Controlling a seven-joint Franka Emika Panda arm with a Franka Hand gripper.
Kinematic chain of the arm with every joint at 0, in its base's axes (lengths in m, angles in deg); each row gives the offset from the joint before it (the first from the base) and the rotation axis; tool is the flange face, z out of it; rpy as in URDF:
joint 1: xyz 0 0 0.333 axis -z
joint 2: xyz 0 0 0 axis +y
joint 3: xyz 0 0 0.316 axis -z
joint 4: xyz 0.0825 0 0 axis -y
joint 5: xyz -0.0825 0 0.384 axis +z
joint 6: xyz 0 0 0 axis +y
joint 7: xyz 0.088 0 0 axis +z
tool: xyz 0 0 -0.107 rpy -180 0 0
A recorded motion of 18 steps. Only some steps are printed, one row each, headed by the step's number.
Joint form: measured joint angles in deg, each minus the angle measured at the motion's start. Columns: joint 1, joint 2, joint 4, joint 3, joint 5, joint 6, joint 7.
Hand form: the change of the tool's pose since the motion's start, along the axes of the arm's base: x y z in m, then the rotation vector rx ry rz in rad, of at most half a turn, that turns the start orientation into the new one. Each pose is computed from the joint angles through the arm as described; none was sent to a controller.
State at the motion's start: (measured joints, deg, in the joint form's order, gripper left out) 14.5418 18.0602 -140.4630 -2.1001 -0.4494 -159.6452 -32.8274
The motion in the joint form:
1: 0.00 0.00 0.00 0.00 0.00 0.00 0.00
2: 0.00 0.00 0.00 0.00 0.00 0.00 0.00
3: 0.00 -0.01 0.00 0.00 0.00 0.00 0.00
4: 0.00 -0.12 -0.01 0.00 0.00 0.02 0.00
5: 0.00 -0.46 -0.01 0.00 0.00 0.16 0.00
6: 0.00 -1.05 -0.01 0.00 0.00 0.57 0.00
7: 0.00 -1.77 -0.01 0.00 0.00 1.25 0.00
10: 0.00 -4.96 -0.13 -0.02 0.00 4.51 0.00
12: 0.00 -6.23 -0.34 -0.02 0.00 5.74 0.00
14: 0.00 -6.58 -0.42 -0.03 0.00 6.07 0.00
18: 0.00 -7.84 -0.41 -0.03 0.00 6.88 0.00
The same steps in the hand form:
1: 0.0000 0.0000 0.0000 0.0000 0.0000 0.0000
2: 0.0000 0.0000 0.0000 0.0000 0.0000 0.0000
3: 0.0000 0.0000 0.0001 0.0000 -0.0002 0.0000
4: 0.0002 -0.0001 0.0009 -0.0004 -0.0015 0.0000
5: 0.0008 -0.0002 0.0036 -0.0014 -0.0049 0.0000
6: 0.0016 -0.0005 0.0079 -0.0025 -0.0078 0.0001
7: 0.0022 -0.0007 0.0129 -0.0031 -0.0084 0.0002
10: 0.0028 -0.0009 0.0342 -0.0047 -0.0046 0.0009
12: 0.0017 -0.0007 0.0418 -0.0049 -0.0015 0.0010
14: 0.0012 -0.0006 0.0437 -0.0049 -0.0005 0.0012
18: 0.0022 -0.0009 0.0532 -0.0075 -0.0081 0.0013

